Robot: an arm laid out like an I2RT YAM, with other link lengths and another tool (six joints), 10 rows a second.
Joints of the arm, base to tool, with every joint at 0 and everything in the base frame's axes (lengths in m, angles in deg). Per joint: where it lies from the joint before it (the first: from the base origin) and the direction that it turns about. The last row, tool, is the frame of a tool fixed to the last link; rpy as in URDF.
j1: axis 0 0 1 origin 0 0 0.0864
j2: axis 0 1 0 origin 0.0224 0.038 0.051
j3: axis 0 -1 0 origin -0.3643 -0.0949 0
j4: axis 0 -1 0 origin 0.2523 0.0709 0.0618
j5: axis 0 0 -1 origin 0.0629 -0.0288 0.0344
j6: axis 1 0 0 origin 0.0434 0 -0.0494
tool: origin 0.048 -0.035 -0.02 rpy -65.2 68.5 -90
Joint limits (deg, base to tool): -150..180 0..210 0..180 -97..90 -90..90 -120..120
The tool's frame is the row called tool.
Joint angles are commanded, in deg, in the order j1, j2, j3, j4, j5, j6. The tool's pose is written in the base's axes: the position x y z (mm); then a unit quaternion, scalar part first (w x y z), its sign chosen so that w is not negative. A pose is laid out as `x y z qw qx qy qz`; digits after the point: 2 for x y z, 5 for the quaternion.
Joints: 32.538 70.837 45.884 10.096 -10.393 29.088
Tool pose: 259.90 143.48 343.12 0.58123 -0.10200 0.80028 0.10638
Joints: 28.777 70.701 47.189 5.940 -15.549 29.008
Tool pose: 261.25 131.57 342.82 0.55865 -0.10864 0.81435 0.11377
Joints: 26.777 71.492 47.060 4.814 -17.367 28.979
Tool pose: 264.71 125.19 335.68 0.54374 -0.10692 0.82496 0.11113
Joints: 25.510 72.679 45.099 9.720 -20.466 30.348
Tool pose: 270.50 127.23 327.90 0.54619 -0.10388 0.82009 0.13538
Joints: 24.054 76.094 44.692 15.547 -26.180 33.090
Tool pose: 284.63 136.91 321.57 0.53919 -0.10679 0.81558 0.18082
